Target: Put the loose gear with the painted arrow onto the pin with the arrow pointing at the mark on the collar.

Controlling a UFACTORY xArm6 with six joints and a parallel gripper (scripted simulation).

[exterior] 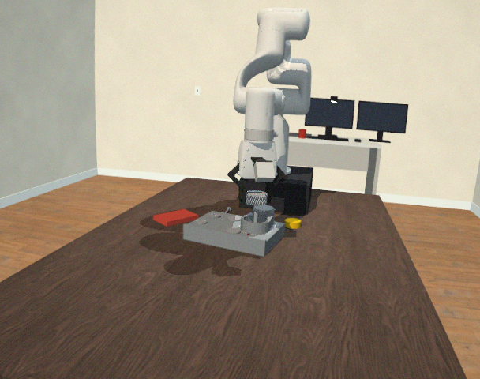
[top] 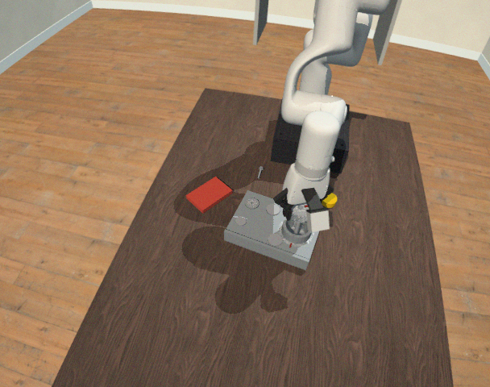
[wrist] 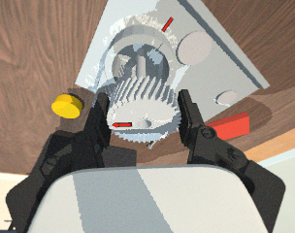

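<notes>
The gear lies right at my hand. Round my hand: yellow disc 170 mm behind, 120 mm below, 70 mm to the left; then screw 220 mm behind, 170 mm to the right, 120 mm below; then flat red block 280 mm to the right, 120 mm below, 60 mm behind.
</notes>
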